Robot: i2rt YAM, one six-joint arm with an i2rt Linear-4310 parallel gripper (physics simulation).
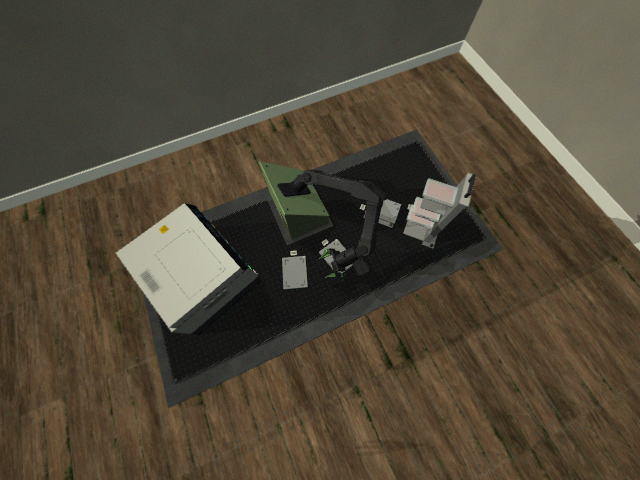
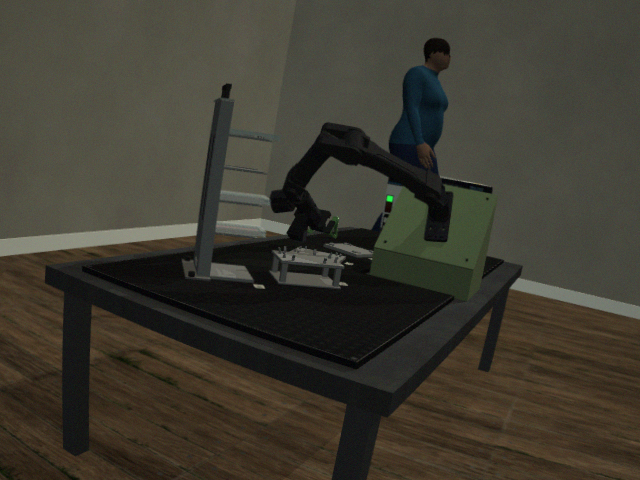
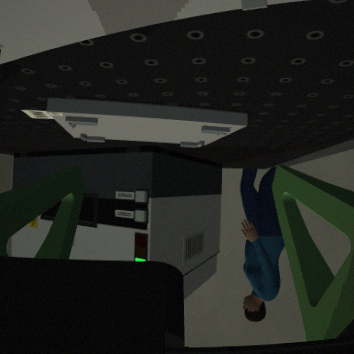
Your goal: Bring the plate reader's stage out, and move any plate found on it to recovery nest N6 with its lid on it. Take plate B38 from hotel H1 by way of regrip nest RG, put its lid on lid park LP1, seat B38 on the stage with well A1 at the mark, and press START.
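Seen in the pictures: gripper, fingertip midpoint: (image 1: 322,268) (image 2: 324,234) (image 3: 177,175); arm's base, link origin: (image 1: 294,189) (image 2: 439,216).
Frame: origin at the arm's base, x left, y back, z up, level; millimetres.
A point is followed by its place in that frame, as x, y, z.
Note:
My gripper (image 1: 327,265) @(-80, -374, -138) (image 2: 322,227) @(-80, -374, -138) (image 3: 177,175) @(-80, -374, -138) is open and empty, low above the mat, over a light nest plate (image 1: 331,248). The white and dark plate reader (image 1: 180,263) @(-581, -103, 113) (image 3: 186,215) @(-503, -271, -69) stands beyond it; two labelled buttons and a lit green lamp (image 3: 140,260) show on its front. No extended stage shows. The hotel (image 1: 450,222) (image 2: 212,191) @(575, -462, 9) holds several plates, two of them the upper plate (image 1: 440,191) @(468, -434, 160) and a low plate (image 2: 240,229) @(505, -410, -77); their names are unreadable. A flat pad with corner clips (image 1: 294,272) @(-204, -304, -186) (image 2: 348,250) @(-153, -301, -186) (image 3: 150,126) @(-180, -317, -186) lies between gripper and reader; its label is unreadable.
A raised nest on posts (image 1: 390,210) @(389, -307, -138) (image 2: 308,279) @(361, -267, -193) stands between the hotel and the green arm base (image 1: 305,206) @(-1, -101, -13) (image 2: 429,253) @(105, 1, -101). The mat (image 1: 237,330) @(-575, -394, -198) (image 2: 330,320) @(648, -118, -198) (image 3: 225,50) @(-76, -396, -198) lies on the table. A person in blue (image 2: 423,108) (image 3: 267,255) is behind the table.

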